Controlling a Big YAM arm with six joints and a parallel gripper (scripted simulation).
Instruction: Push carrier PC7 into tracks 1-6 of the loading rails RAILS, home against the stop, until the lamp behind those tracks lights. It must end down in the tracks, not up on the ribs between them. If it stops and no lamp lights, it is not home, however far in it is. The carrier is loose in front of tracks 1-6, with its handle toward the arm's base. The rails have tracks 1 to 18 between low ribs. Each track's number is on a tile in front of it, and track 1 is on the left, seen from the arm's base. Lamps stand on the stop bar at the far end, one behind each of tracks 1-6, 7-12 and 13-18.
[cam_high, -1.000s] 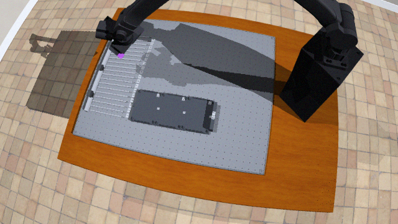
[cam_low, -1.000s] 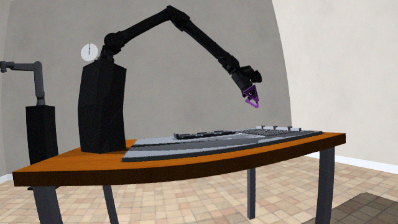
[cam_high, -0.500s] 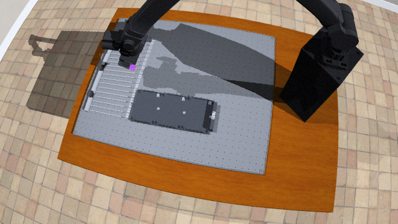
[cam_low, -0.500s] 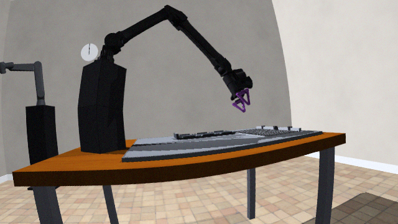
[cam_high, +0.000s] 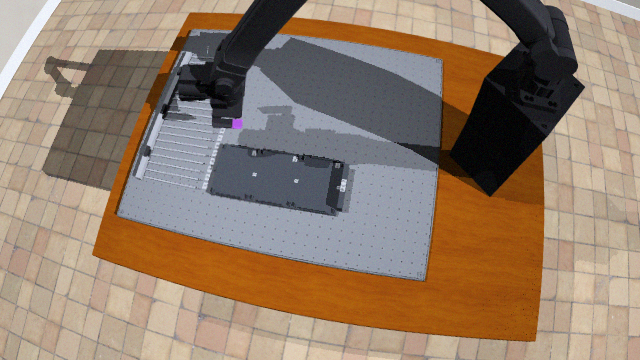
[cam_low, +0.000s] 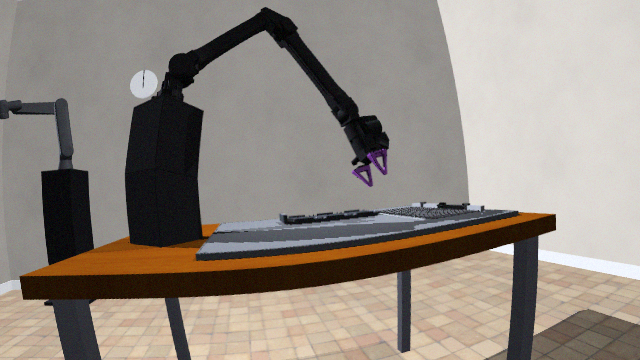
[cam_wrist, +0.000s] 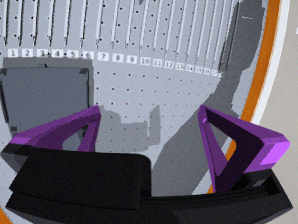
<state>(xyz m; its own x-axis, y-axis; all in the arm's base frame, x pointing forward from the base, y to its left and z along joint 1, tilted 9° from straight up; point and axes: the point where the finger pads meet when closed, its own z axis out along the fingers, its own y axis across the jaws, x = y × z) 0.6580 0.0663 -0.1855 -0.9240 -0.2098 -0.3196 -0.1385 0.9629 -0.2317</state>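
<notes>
Now: hand 14 cm past the carrier PC7, 12 cm to the right of it and 11 cm above it.
</notes>
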